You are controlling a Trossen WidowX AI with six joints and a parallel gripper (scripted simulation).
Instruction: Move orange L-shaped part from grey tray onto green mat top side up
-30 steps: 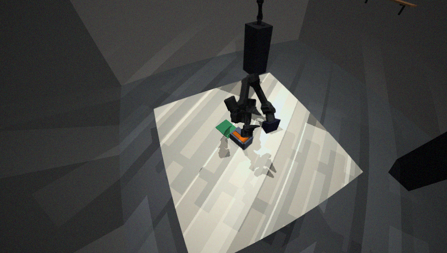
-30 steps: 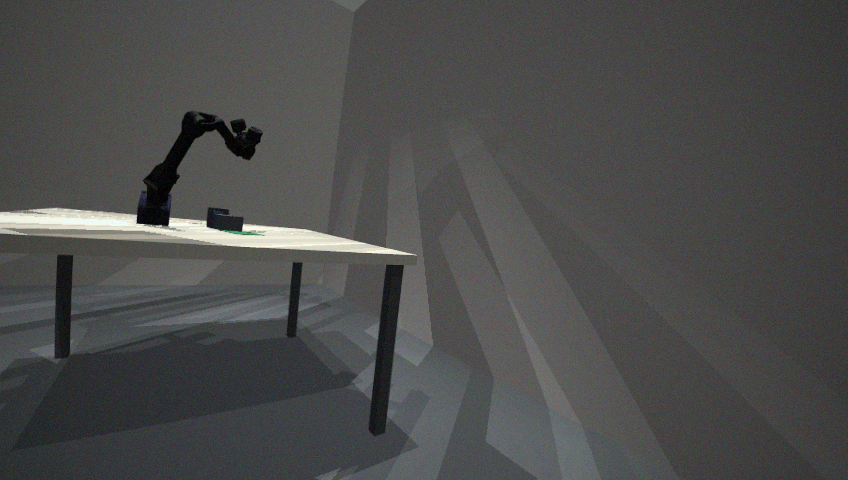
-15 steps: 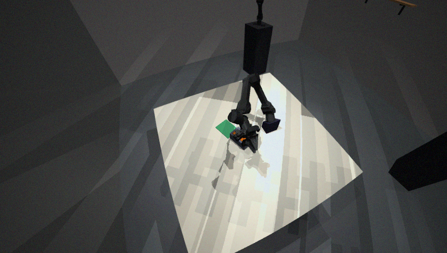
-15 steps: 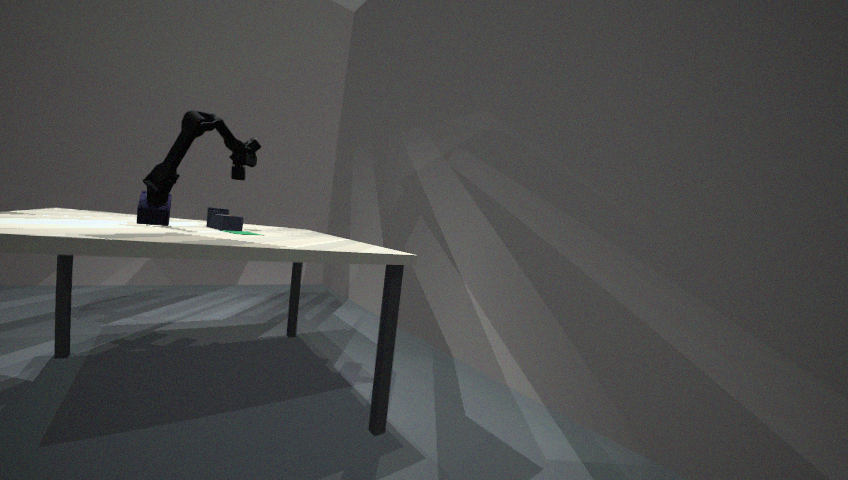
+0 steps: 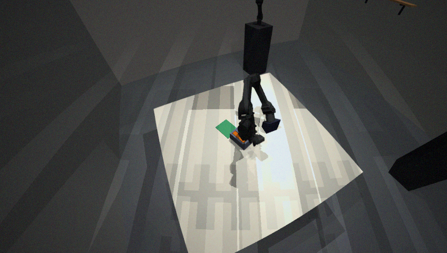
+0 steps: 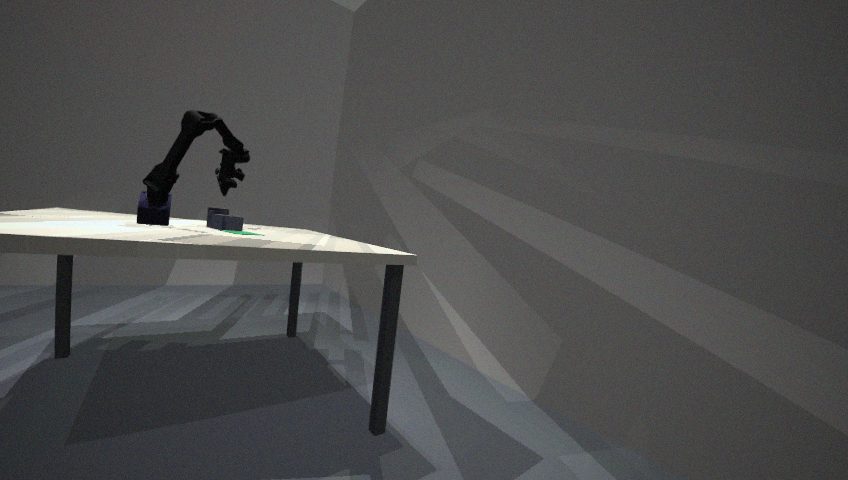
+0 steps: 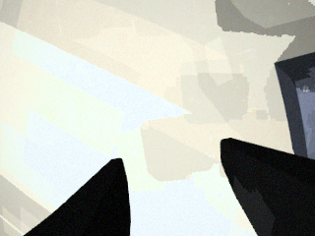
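My gripper tip is now 130 mm to the left of the orange L-shaped part, 110 mm above it and 20 mm past it. From my gripper tip the other things lie so: green mat (290 mm to the right, 170 mm below, 10 mm ahead).
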